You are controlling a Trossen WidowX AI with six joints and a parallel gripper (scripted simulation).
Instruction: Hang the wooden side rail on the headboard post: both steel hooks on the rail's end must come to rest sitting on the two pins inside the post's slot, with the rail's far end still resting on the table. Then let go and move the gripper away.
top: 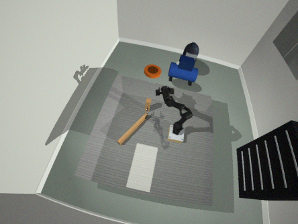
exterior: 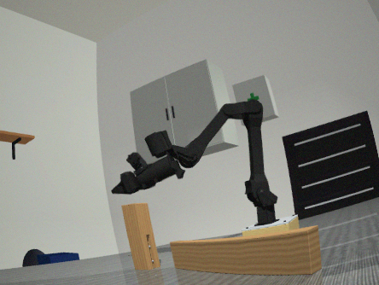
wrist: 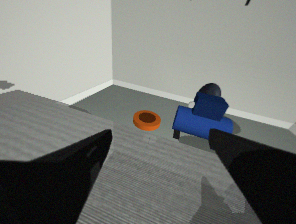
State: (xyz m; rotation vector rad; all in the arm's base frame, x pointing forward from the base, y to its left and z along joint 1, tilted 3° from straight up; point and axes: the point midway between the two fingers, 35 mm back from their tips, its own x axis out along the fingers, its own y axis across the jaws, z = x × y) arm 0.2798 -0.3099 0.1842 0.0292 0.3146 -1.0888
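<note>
My gripper tip is now 190 mm to the right of the wooden headboard post, 160 mm above it and 80 mm short of it.
</note>
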